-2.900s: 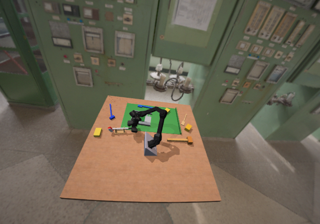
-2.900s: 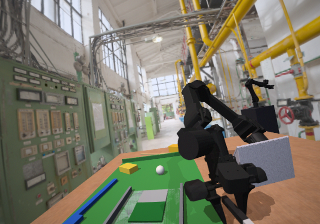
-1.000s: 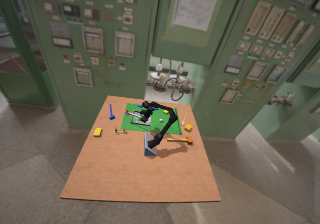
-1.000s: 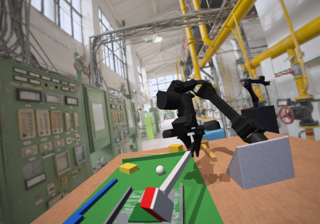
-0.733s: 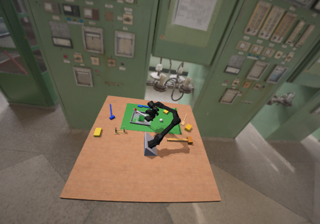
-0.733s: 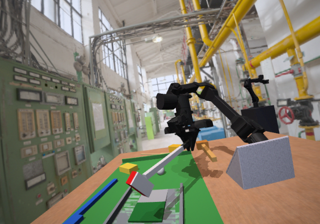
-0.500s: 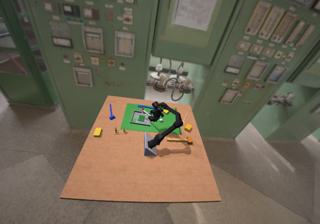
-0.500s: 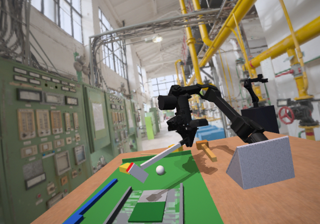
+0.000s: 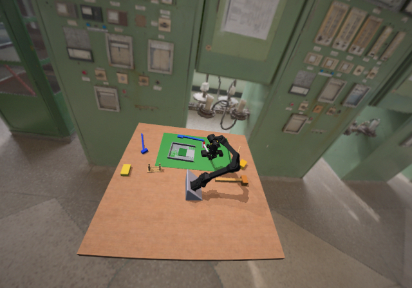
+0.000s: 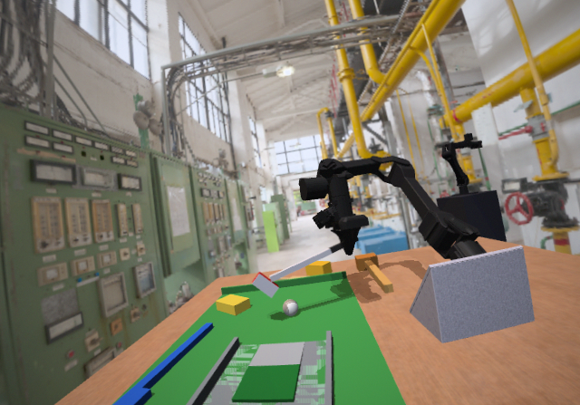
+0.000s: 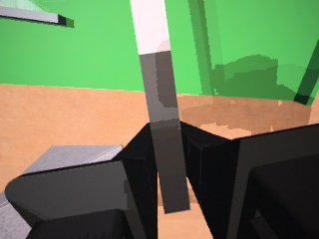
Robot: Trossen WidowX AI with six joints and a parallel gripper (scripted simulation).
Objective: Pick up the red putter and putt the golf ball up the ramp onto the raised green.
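The red putter is 120 mm ahead of my gripper tip and 10 mm to the left of it. From my gripper tip the other things lie so: wooden stand (10 mm ahead, 470 mm to the left, 110 mm below); then green mat (240 mm ahead, 80 mm to the left, 140 mm below); then white golf ball (180 mm ahead, 30 mm to the right, 120 mm below).
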